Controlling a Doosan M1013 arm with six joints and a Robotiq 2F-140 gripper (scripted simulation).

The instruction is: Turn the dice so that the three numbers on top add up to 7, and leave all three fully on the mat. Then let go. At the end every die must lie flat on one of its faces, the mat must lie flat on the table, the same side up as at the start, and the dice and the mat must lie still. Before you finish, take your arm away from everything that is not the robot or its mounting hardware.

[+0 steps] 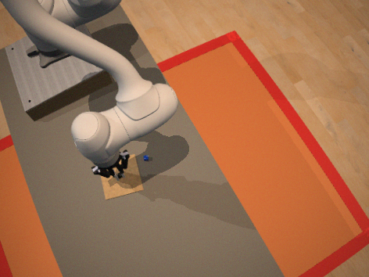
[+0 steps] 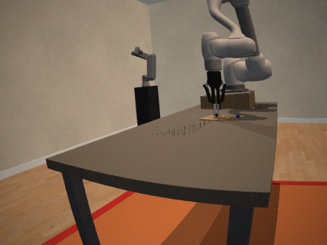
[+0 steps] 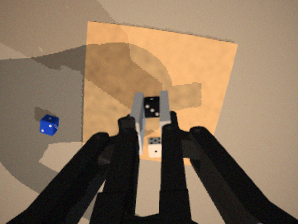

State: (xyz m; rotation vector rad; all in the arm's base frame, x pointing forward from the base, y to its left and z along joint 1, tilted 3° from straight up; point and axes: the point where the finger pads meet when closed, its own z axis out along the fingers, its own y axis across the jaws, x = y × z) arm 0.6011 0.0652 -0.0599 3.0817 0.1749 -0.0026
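Now: hand 30 mm above the black die. From my hand the other things lie so: tan mat (40 mm below); then white die (50 mm behind, 30 mm below, 10 mm to the right); then blue die (110 mm to the left, 40 mm below, 30 mm behind).
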